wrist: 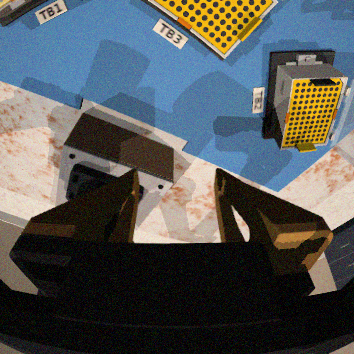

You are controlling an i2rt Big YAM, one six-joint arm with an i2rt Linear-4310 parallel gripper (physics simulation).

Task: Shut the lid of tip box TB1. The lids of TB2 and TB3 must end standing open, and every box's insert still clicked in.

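Frame: origin at the arm's base, x down, y back, z left, level; centimetres.
Seen in the pictures: gripper, fingertip midpoint: (176, 176).
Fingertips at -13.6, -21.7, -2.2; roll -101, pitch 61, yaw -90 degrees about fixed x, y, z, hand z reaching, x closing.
A point is followed by its place in that frame, as x, y, z.
My gripper (176, 176) {-13.6, -21.7, -2.2} is partly open, with nothing between its fingers, low in the wrist view. Tip box TB1 (21, 12) {7.9, -19.8, 20.6} is cut off at the top left corner, beside its label; a dark edge and a bit of yellow show, and its lid state cannot be told. Tip box TB3 (220, 22) {2.9, -29.6, -3.2} is cut off at the top; its yellow holed insert shows uncovered, its lid out of view. Tip box TB2 (313, 112) {2.9, -27.9, -21.8} is at the right, its yellow insert seated in the grey box; a clear panel, apparently its open lid, shows along its right side.
A brown and white block-like device (120, 147) {3.7, -7.1, 0.0} with a black recess stands left of the gripper, partly behind the left finger. The boxes stand on a blue mat (200, 95) {8.7, -18.9, -8.1} on a speckled table (30, 145) {9.0, 5.9, 17.3}. A dark panel (342, 247) is at the right edge.
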